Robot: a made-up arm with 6 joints.
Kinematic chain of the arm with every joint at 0, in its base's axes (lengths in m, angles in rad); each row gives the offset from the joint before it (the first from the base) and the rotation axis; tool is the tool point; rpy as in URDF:
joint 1: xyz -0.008 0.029 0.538 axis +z
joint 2: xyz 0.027 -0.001 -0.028 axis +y
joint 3: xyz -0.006 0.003 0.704 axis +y
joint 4: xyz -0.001 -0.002 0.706 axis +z
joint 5: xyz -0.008 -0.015 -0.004 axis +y
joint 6: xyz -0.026 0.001 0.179 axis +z
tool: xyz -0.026 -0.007 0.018 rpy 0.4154 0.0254 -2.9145
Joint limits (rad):
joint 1: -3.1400..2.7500
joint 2: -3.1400..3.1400
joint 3: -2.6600..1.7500
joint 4: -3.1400..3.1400
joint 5: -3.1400..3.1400
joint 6: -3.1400..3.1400
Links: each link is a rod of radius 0.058 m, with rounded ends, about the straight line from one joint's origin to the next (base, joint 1, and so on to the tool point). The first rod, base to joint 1, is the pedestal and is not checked.
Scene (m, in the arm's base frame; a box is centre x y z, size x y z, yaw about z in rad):
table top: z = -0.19
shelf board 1: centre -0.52 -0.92 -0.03 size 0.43 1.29 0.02 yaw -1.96
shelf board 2: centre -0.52 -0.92 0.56 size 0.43 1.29 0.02 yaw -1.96
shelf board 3: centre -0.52 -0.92 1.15 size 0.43 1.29 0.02 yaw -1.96
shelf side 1: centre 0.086 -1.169 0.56 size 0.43 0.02 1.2 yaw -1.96
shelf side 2: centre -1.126 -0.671 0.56 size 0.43 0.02 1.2 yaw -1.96
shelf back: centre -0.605 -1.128 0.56 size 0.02 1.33 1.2 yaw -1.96
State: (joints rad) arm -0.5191 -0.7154 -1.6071 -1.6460 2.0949 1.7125
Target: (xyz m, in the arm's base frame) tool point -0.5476 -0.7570 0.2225
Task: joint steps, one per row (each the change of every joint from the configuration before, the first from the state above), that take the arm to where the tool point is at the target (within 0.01 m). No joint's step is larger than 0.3 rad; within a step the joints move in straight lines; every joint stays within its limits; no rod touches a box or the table.
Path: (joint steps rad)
1: 0.2584 -0.0842 0.0329 0.0183 -0.0461 -0.0060
2: 0.2584 -0.0842 0.0329 0.0183 -0.0460 -0.0060
3: 0.2585 -0.0842 0.0329 0.0183 -0.0461 -0.0060
4: 0.2584 -0.0842 0.0329 0.0184 -0.0461 -0.0060
5: 0.2584 -0.0842 0.0329 0.0183 -0.0461 -0.0060

